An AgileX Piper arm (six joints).
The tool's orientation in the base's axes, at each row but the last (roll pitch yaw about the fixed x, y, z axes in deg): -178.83, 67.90, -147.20; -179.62, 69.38, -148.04; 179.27, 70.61, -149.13; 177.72, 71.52, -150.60; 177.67, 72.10, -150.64
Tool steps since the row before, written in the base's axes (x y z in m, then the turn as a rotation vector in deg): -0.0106, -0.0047, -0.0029, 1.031, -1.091, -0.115; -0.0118, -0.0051, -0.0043, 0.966, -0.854, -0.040; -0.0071, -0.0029, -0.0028, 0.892, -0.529, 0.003; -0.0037, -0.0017, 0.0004, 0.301, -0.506, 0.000; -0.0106, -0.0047, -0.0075, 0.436, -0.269, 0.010
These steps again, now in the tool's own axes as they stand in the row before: 0.0070, 0.0016, -0.0096, 0.003, -1.469, 0.329; 0.0085, 0.0019, -0.0104, -0.092, -1.233, 0.366; 0.0052, 0.0012, -0.0062, -0.167, -0.918, 0.454; 0.0009, 0.0005, -0.0040, -0.004, -0.589, -0.010; 0.0107, 0.0015, -0.0086, -0.086, -0.457, 0.215
